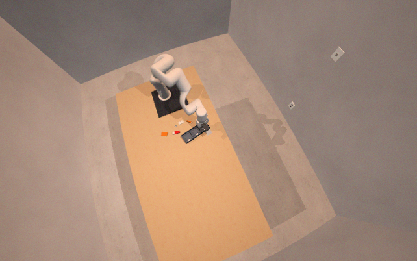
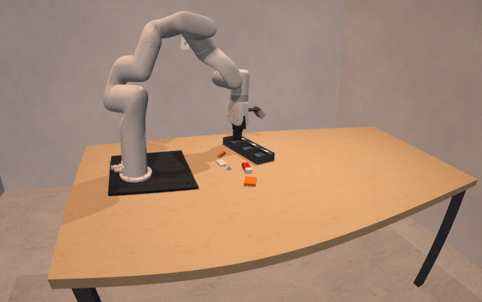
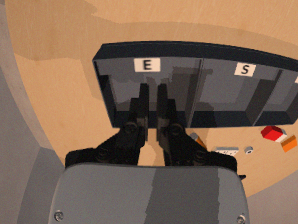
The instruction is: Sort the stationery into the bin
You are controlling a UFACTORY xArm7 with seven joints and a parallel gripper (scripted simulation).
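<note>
My hand is 6 cm past the eraser, 24 cm to the left of it and 4 cm above it. From my hand the other things lie so: dark bin tray (1 cm ahead, 8 cm to the right, 3 cm below); then white flat piece (13 cm behind, 16 cm to the right, 4 cm below); then orange stick (10 cm behind, 9 cm to the right, 4 cm below).
</note>
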